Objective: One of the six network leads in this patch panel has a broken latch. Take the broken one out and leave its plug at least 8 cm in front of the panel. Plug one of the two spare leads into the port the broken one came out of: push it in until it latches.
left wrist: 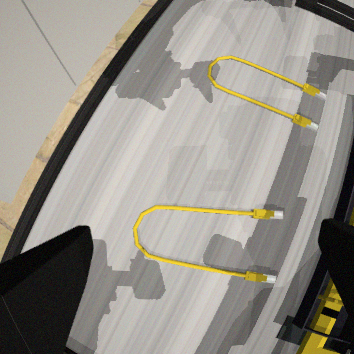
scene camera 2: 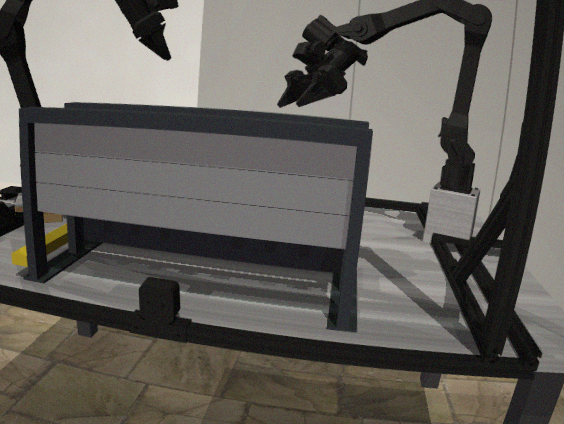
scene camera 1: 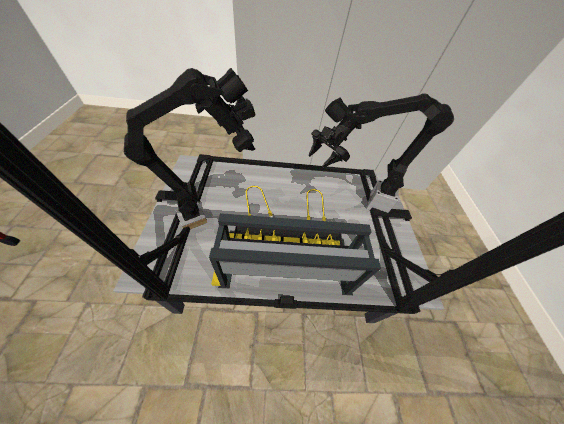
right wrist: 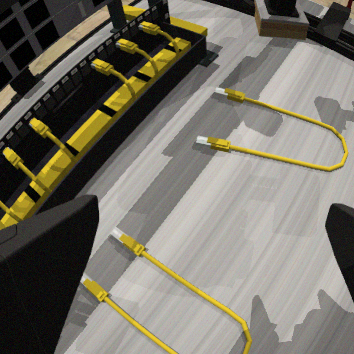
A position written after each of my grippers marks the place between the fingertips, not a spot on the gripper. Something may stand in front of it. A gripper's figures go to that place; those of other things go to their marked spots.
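Labels:
My left gripper (scene camera 1: 250, 142), 82 cm from the lens. My right gripper (scene camera 1: 315, 161), 91 cm from the lens.

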